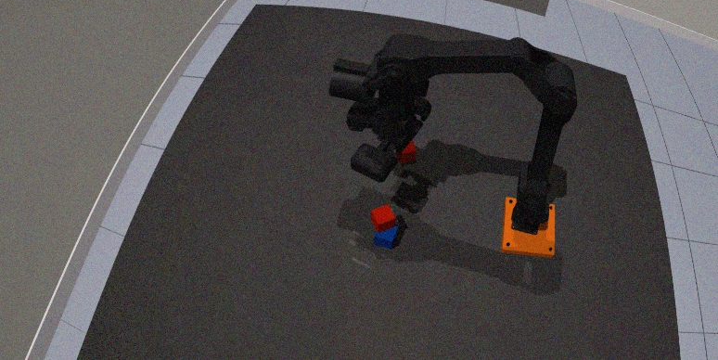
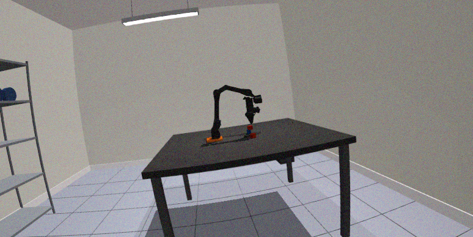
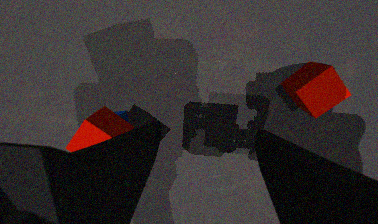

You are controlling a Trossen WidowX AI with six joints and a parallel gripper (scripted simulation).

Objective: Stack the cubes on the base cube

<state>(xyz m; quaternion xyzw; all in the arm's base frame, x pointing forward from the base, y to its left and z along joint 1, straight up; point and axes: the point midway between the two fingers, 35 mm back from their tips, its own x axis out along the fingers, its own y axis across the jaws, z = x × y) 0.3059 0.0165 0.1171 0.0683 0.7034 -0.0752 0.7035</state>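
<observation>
Right now my gripper tip is 100 mm to the left of the red cube, 80 mm above it and 10 mm past it. Round my gripper tip: blue cube: 110 mm to the left, 80 mm below, 30 mm behind.
</observation>
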